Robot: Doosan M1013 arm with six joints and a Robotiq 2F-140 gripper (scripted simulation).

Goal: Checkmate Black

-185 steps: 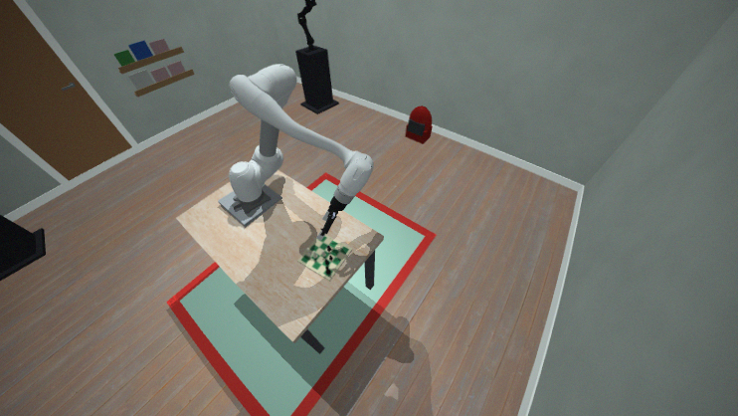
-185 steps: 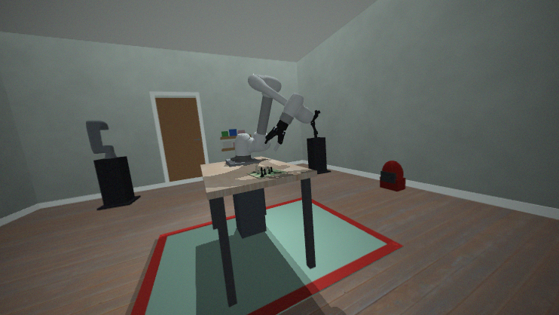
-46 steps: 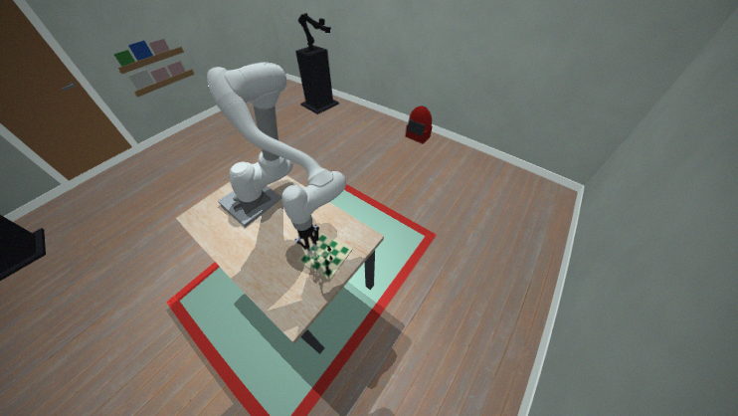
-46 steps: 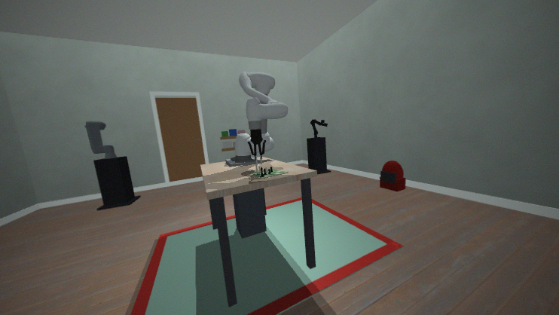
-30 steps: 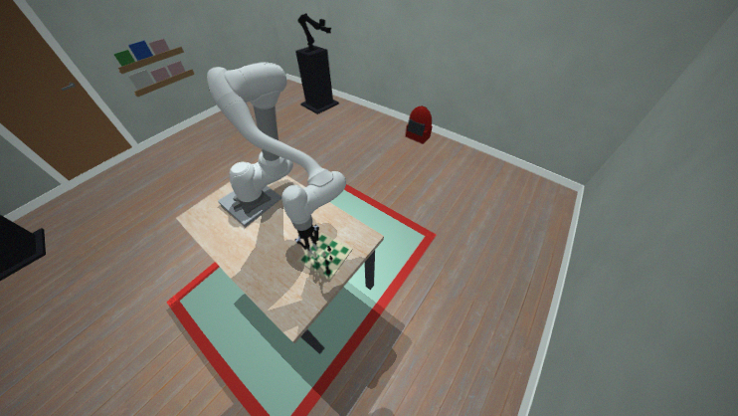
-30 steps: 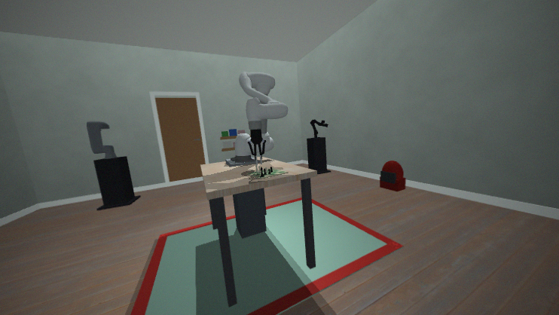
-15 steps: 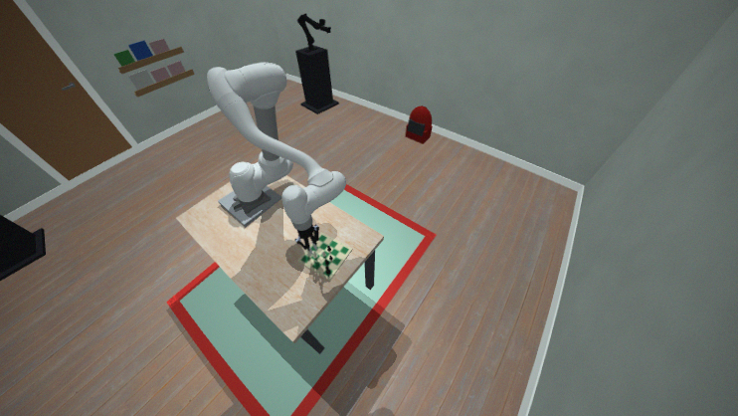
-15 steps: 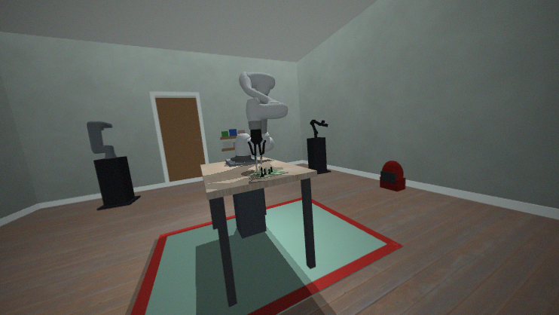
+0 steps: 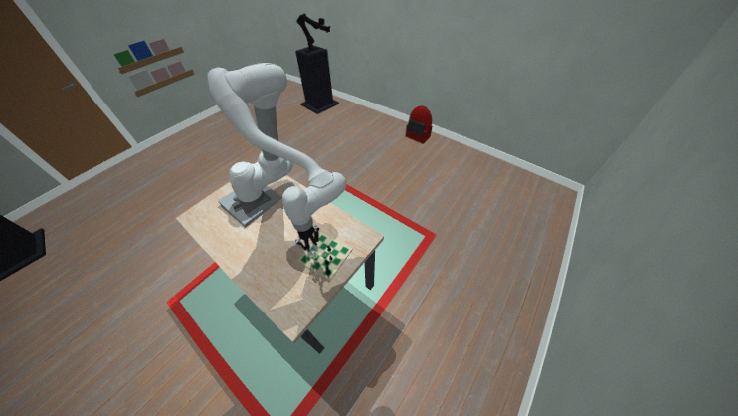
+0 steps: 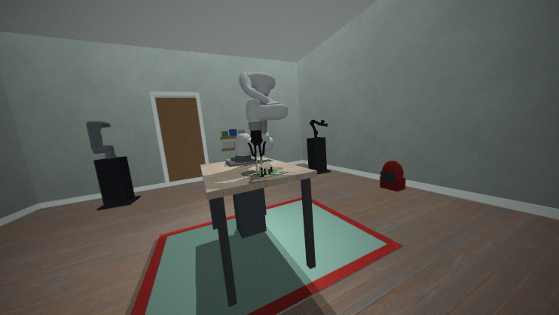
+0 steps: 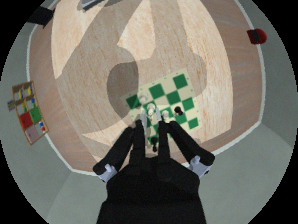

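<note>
My gripper is now 6 cm above the white chess piece. From my hand the other things lie so: chessboard 9 cm below, 4 cm to the left, 3 cm ahead.
</note>
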